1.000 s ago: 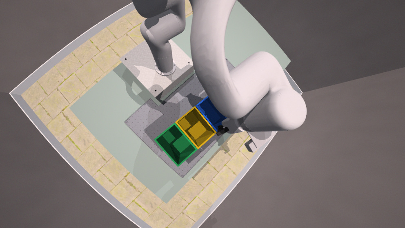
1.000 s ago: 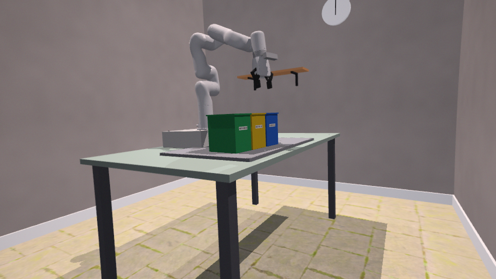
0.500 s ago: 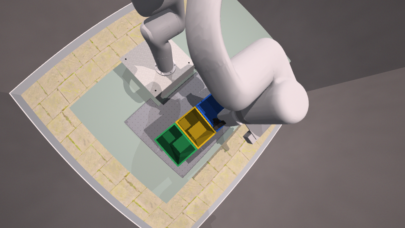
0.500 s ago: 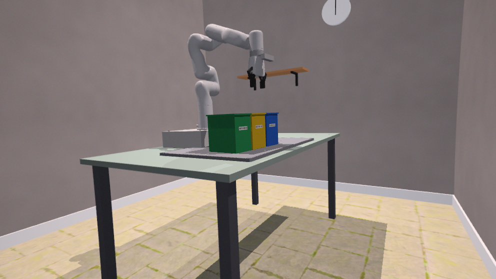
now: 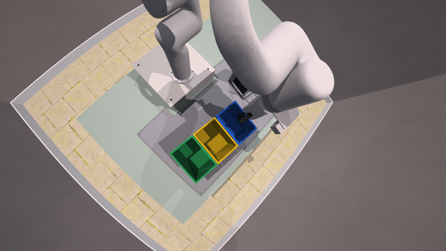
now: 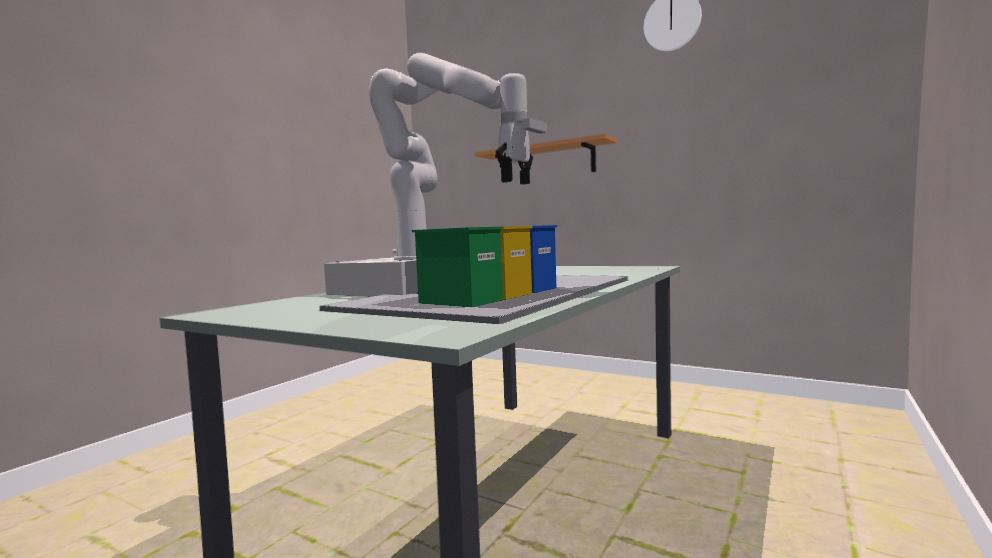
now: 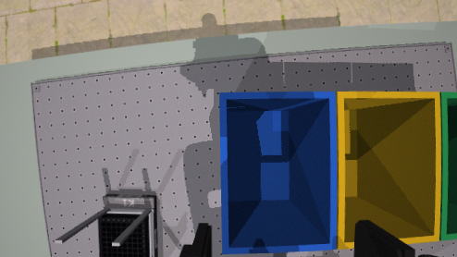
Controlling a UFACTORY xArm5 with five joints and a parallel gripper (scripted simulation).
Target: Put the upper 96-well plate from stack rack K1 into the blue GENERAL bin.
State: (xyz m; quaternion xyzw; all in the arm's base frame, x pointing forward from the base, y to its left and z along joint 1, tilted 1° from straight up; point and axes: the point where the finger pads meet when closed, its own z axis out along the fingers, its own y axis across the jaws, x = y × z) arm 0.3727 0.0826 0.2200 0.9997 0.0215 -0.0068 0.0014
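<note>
The black 96-well plate is 27 cm below my hand, 20 cm to the left of it and 15 cm behind it. From my hand the other things lie so: yellow bin: 23 cm below, 16 cm to the right, 3 cm ahead; then blue bin: 23 cm below, 2 cm to the right, 2 cm ahead; then green bin: 29 cm to the right, 23 cm below, 4 cm ahead.
</note>
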